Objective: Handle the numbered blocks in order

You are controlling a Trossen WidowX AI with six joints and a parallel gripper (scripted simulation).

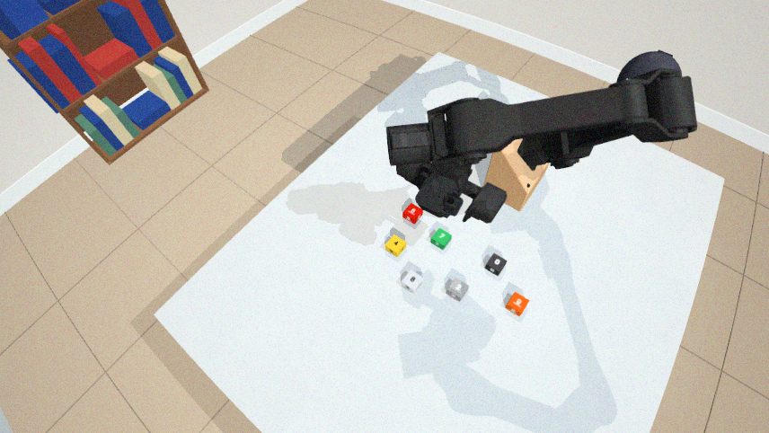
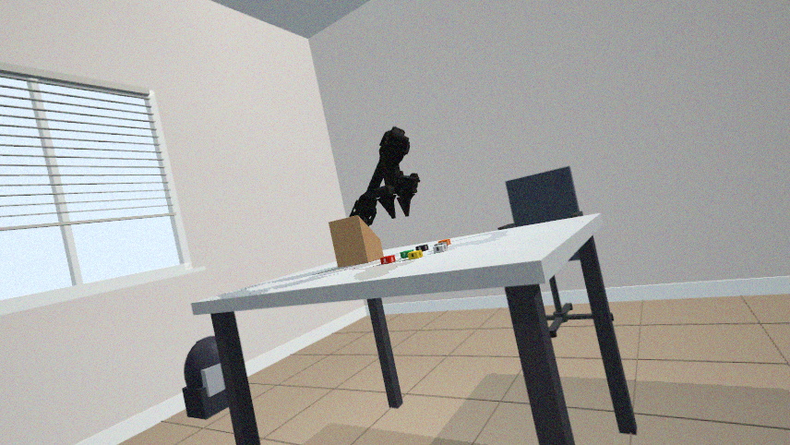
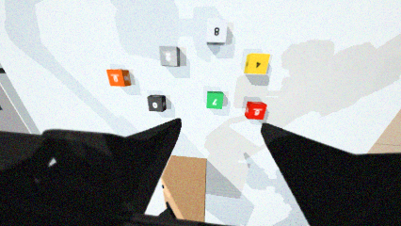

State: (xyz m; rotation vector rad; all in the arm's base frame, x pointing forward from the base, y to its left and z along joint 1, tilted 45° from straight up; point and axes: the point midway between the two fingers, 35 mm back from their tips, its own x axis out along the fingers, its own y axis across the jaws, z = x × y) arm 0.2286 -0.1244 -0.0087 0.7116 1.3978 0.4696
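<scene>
My gripper tip is now 130 mm to the right of the black block and 120 mm above it. Also, from my gripper tip: red block: 30 mm behind, 80 mm to the right, 120 mm below; yellow block: 60 mm ahead, 80 mm to the right, 120 mm below; green block marked 7: 120 mm below.
</scene>
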